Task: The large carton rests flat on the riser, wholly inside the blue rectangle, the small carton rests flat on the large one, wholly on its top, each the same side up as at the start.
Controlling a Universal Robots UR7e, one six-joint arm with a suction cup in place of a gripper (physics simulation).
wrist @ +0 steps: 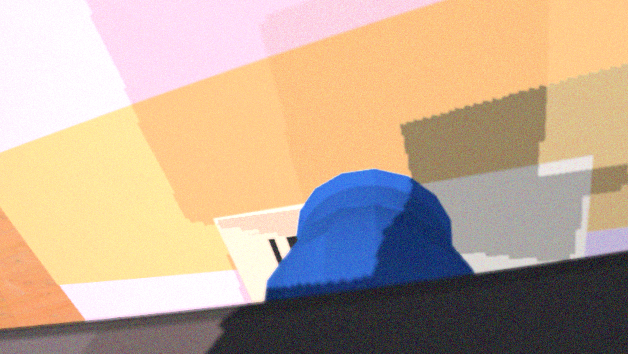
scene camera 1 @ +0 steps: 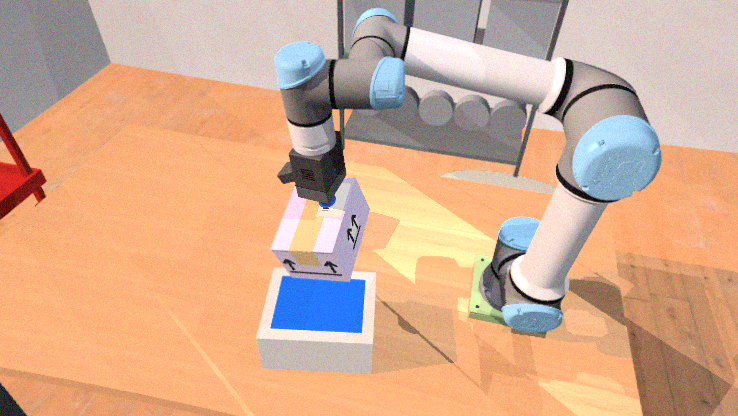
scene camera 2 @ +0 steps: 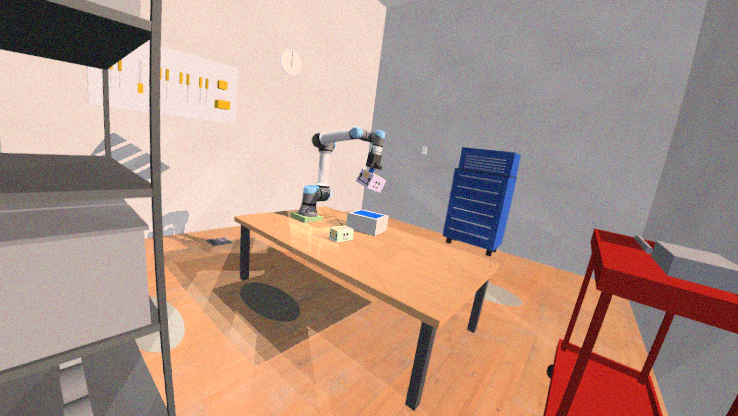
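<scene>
My suction gripper [scene camera 1: 326, 202] [scene camera 2: 371, 170] [wrist: 372, 225] is shut on the top of the large carton. The large carton [scene camera 1: 304, 232] [scene camera 2: 370, 181] [wrist: 200, 165], pinkish with a tan tape band and black arrows, hangs in the air, tilted, above the level of the riser and apart from it. The riser [scene camera 1: 316, 355] [scene camera 2: 365, 224] is a pale block on the table with the blue rectangle [scene camera 1: 318, 307] [scene camera 2: 369, 213] on its top. The small carton [scene camera 2: 341, 234], pale yellow-green with arrows, rests on the table beside the riser; in scene camera 1 it is hidden behind the large carton.
The arm's base stands on a green plate [scene camera 1: 478, 310] [scene camera 2: 304, 218] on the wooden table [scene camera 1: 129, 232] [scene camera 2: 392, 268]. A red cart [scene camera 1: 20, 191] [scene camera 2: 615, 286], a grey shelf rack [scene camera 2: 156, 206] and a blue drawer cabinet [scene camera 2: 478, 206] stand around the table.
</scene>
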